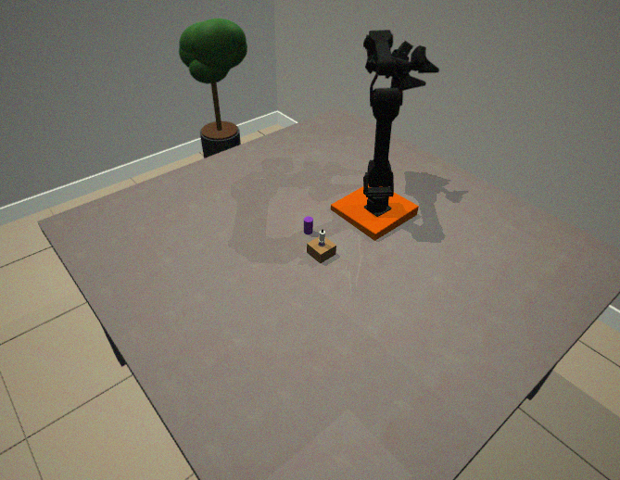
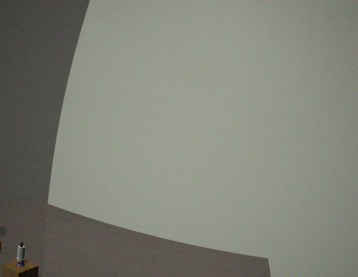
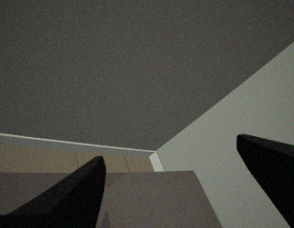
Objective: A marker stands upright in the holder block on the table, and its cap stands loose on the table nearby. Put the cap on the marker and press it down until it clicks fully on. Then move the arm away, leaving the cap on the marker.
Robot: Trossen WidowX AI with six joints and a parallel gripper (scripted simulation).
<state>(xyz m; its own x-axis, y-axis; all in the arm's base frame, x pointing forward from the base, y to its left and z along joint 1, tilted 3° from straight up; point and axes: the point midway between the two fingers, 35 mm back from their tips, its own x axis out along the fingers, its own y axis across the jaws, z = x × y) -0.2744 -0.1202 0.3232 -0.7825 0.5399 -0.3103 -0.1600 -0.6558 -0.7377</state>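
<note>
Right now my gripper tip is 52 cm short of the purple cap, 5 cm to the right of it and 33 cm above it. From my gripper tip the other things lie so: white marker: 54 cm ahead, 15 cm to the left, 28 cm below.
</note>
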